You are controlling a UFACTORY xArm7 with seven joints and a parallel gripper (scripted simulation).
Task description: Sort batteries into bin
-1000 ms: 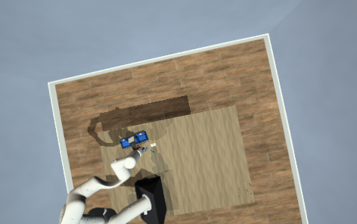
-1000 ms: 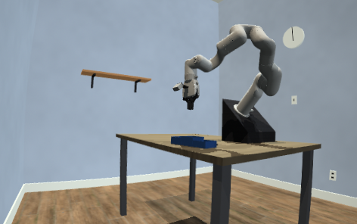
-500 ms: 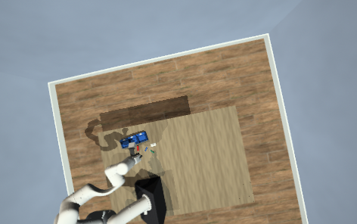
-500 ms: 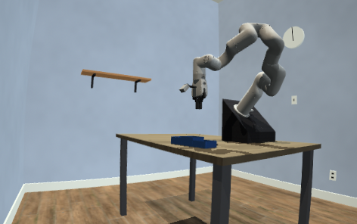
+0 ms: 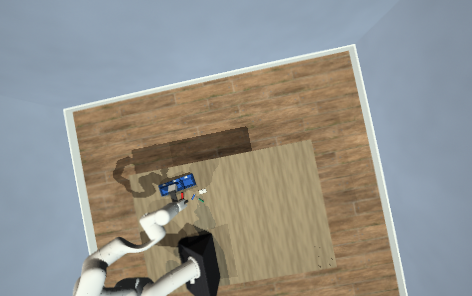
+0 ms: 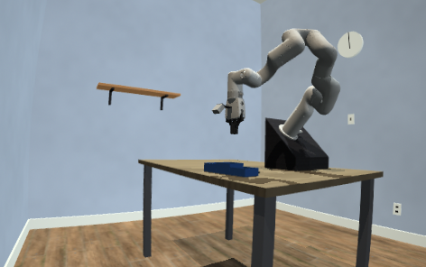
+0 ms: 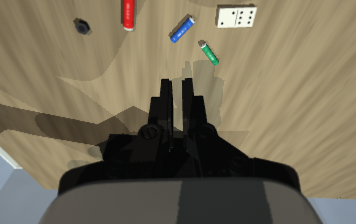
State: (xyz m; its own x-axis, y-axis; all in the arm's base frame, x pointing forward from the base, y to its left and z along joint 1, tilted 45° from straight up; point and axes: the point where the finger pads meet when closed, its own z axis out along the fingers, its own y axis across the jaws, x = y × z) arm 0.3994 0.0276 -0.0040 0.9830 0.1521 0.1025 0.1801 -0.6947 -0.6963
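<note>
Right now the blue bin is 8 cm ahead of my hand, 9 cm to the left of it and 18 cm below it. Also, from my hand: red battery 1 cm behind, 6 cm to the left, 19 cm below; small blue battery 2 cm behind, 1 cm to the right, 19 cm below; small green battery 5 cm behind, 6 cm to the right, 19 cm below.
</note>
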